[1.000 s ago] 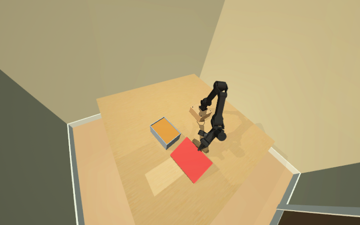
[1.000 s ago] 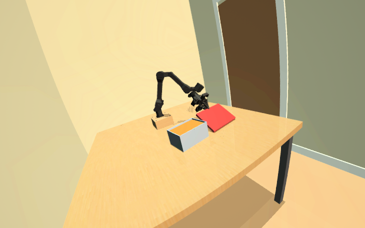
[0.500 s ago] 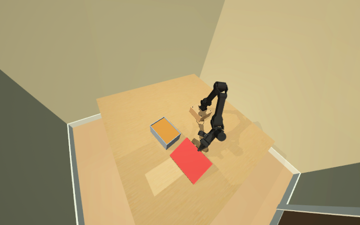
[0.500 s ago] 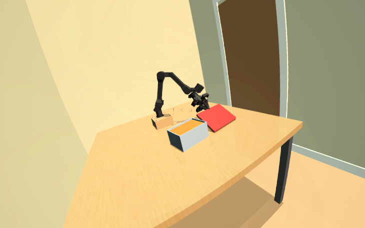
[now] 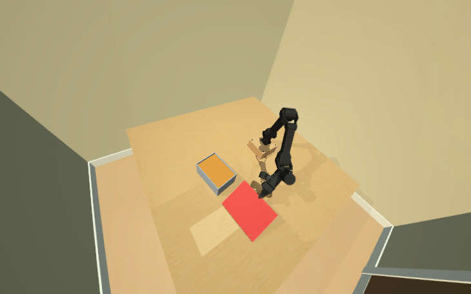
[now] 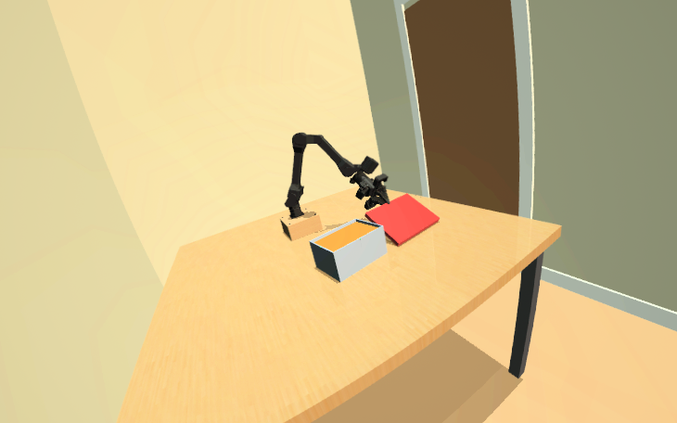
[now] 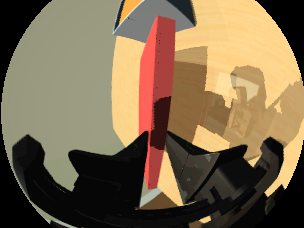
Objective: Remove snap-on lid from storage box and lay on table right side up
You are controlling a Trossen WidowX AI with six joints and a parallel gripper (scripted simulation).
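Right now my gripper tip is 70 mm short of the red lid, 40 mm above it and 10 mm to the right of it. From my gripper tip the other things lie so: grey storage box (260 mm to the right, 130 mm ahead, 40 mm below).
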